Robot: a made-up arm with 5 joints.
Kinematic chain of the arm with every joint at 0, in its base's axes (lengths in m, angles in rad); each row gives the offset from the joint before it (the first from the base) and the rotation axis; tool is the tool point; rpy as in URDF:
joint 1: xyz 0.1 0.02 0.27 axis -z
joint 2: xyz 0.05 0 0.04 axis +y
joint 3: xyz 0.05 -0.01 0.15 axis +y
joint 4: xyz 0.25 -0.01 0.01 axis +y
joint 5: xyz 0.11 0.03 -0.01 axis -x
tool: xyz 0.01 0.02 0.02 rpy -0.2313 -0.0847 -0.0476
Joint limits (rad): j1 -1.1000..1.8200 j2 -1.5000..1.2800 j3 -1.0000..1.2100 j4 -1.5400..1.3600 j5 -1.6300..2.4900
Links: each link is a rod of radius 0.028 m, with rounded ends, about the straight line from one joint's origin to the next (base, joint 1, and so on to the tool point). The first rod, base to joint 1, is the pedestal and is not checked.
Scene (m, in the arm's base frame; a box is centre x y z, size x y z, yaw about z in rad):
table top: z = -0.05
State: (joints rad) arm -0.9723 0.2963 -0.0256 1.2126 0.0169
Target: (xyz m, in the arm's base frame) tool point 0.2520 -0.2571 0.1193
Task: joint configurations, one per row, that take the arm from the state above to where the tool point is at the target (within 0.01 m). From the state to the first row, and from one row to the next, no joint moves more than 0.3 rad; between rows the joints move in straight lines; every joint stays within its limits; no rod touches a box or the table.
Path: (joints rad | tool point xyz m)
1: -0.7064 0.3341 0.0034 1.2137 -0.0023 | 0.3833 0.3011 0.2422
2: -0.4405 0.3718 0.0323 1.2148 -0.0215 | 0.4397 0.2128 0.2221
3: -0.1746 0.4096 0.0613 1.2159 -0.0406 | 0.4689 0.1147 0.2027
4: 0.0913 0.4473 0.0903 1.2170 -0.0598 | 0.4699 0.0150 0.1842
5: 0.3572 0.4851 0.1192 1.2181 -0.0790 | 0.4443 -0.0782 0.1665
6: 0.6231 0.5228 0.1482 1.2193 -0.0982 | 0.3955 -0.1579 0.1497
7: 0.8890 0.5606 0.1772 1.2204 -0.1173 | 0.3292 -0.2187 0.1340
8: 1.1549 0.5983 0.2061 1.2215 -0.1365 | 0.2520 -0.2571 0.1193

